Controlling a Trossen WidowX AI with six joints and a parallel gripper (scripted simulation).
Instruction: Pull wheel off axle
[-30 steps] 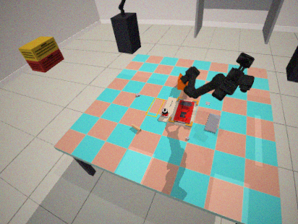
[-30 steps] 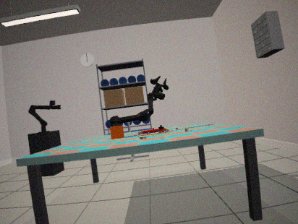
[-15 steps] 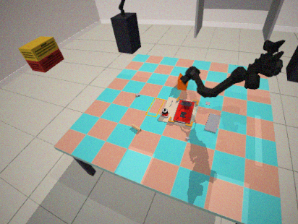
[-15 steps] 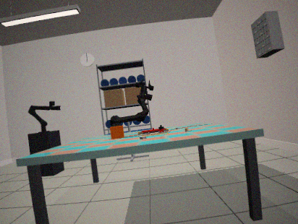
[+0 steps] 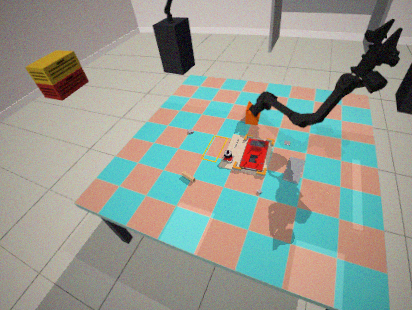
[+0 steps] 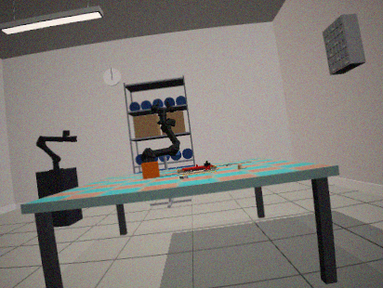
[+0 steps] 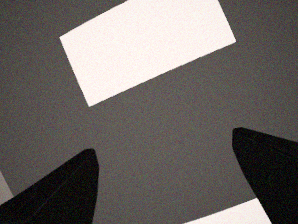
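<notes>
Right now my gripper tip is 54 cm above the wheel, 51 cm to the left of it and 31 cm short of it. Also, from my gripper tip: small tan stick: 64 cm to the right, 57 cm below, 49 cm ahead; then upright axle: 54 cm below, 51 cm to the right, 30 cm ahead.
</notes>
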